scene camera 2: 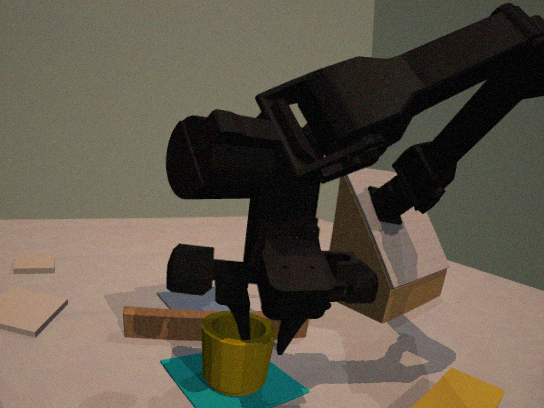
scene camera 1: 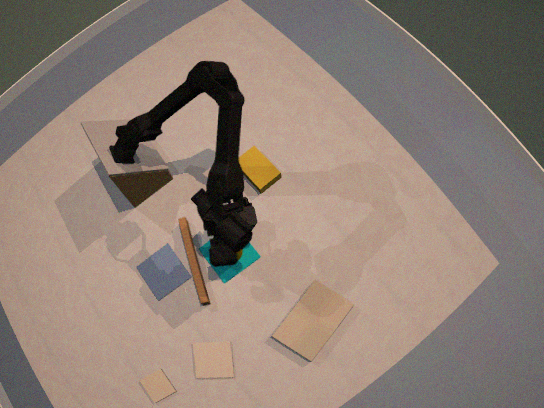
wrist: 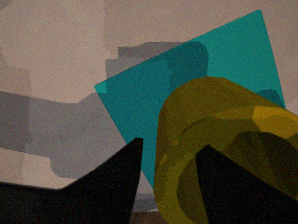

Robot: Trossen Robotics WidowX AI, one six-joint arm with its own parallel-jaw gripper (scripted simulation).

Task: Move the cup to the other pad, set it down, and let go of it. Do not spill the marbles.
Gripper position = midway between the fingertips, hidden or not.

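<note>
The gripper (scene camera 2: 262, 352) is in view, together with a wooden bar (scene camera 2: 150, 323) and a yellow cup (scene camera 2: 230, 365). Also visible are the gripper (scene camera 1: 226, 237) and a blue-grey pad (scene camera 1: 163, 272), and the pad (scene camera 2: 173, 300) can be seen again. Visible too are the gripper (wrist: 169, 148) and the yellow cup (wrist: 248, 129).
</note>
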